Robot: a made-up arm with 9 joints.
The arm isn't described. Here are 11 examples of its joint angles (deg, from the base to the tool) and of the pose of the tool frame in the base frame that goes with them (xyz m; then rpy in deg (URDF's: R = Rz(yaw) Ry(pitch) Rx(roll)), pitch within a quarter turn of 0, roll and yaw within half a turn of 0).
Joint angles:
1: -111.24 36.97 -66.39 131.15 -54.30 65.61 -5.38 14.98 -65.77
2: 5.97 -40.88 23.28 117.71 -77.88 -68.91 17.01 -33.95 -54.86
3: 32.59 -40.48 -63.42 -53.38 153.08 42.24 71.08 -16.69 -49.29
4: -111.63 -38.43 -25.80 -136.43 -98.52 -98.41 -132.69 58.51 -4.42
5: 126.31 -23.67 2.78 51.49 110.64 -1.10 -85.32 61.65 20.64
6: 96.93 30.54 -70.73 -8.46 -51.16 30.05 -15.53 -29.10 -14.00
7: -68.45 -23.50 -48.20 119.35 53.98 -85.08 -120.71 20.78 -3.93
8: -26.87 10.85 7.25 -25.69 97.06 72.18 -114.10 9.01 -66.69
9: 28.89 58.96 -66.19 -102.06 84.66 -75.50 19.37 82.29 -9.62
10: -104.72 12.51 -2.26 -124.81 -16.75 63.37 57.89 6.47 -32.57
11: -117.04 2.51 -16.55 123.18 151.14 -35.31 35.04 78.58 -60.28
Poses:
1: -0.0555 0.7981 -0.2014 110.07 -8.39 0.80
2: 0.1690 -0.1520 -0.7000 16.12 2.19 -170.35
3: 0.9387 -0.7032 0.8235 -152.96 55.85 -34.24
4: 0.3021 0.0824 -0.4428 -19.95 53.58 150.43
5: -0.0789 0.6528 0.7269 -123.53 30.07 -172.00
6: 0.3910 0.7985 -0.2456 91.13 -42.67 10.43
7: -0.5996 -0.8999 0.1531 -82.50 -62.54 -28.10
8: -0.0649 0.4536 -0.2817 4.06 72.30 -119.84
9: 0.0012 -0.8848 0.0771 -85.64 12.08 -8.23
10: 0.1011 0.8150 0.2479 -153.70 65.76 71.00
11: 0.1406 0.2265 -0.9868 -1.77 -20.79 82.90
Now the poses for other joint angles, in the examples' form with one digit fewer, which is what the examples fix.
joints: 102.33 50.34 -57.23 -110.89 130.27 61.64 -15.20 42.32 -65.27
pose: -0.368 0.107 -0.802 -21.9 -12.1 -105.5
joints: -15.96 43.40 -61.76 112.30 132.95 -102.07 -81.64 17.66 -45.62
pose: 0.195 0.594 -0.646 77.2 33.0 -26.4
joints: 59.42 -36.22 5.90 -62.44 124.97 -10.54 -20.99 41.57 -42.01
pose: 0.760 0.450 0.688 135.8 1.1 -38.7
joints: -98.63 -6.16 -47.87 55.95 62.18 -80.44 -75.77 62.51 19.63
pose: -0.265 0.286 -0.854 -12.4 -0.7 -171.8
